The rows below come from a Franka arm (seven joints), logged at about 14 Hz.
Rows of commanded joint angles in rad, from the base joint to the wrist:
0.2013, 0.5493, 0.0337, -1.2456, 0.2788, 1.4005, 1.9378
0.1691, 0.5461, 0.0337, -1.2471, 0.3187, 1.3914, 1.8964
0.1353, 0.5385, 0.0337, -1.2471, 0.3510, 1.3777, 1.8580
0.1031, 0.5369, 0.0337, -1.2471, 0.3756, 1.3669, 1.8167
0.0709, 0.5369, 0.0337, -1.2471, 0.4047, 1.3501, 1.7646
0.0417, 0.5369, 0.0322, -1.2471, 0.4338, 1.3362, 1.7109
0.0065, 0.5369, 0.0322, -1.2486, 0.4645, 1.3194, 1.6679
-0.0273, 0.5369, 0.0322, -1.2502, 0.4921, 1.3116, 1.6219
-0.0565, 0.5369, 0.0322, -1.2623, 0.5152, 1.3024, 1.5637
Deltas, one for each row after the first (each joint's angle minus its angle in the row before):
-0.0322, -0.0032, 0.0000, -0.0015, 0.0399, -0.0091, -0.0414
-0.0338, -0.0076, 0.0000, 0.0000, 0.0323, -0.0137, -0.0384
-0.0322, -0.0016, 0.0000, 0.0000, 0.0246, -0.0108, -0.0413
-0.0322, 0.0000, 0.0000, 0.0000, 0.0291, -0.0168, -0.0521
-0.0292, 0.0000, -0.0015, 0.0000, 0.0291, -0.0139, -0.0537
-0.0352, 0.0000, 0.0000, -0.0015, 0.0307, -0.0168, -0.0430
-0.0338, 0.0000, 0.0000, -0.0016, 0.0276, -0.0078, -0.0460
-0.0292, 0.0000, 0.0000, -0.0121, 0.0231, -0.0092, -0.0582

